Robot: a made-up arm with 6 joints. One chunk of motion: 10 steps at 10 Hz.
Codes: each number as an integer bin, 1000 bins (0 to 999) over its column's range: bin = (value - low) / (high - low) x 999, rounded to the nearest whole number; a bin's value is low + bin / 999 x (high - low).
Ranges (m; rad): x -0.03..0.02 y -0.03..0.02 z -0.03..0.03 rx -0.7..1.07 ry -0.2..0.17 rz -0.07..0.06
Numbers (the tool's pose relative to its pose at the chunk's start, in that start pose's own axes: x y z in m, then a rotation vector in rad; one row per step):
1: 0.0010 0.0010 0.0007 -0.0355 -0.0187 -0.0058
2: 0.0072 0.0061 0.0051 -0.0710 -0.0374 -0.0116
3: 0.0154 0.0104 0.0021 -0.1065 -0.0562 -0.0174
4: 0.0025 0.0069 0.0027 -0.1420 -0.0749 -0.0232
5: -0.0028 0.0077 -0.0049 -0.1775 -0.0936 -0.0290
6: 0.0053 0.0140 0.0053 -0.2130 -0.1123 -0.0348
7: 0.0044 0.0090 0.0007 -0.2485 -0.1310 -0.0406
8: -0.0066 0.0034 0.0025 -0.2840 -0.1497 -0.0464
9: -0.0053 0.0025 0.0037 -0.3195 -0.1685 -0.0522
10: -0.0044 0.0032 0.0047 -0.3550 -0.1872 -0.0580
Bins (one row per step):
1: 619 619 511 375 490 493
2: 743 721 584 355 439 449
3: 907 807 534 335 388 404
4: 649 737 544 315 338 360
5: 543 753 418 295 287 315
6: 705 879 588 275 237 270
7: 687 779 511 255 186 226
8: 468 667 541 235 136 181
9: 494 649 561 215 85 137
10: 511 663 578 195 35 92

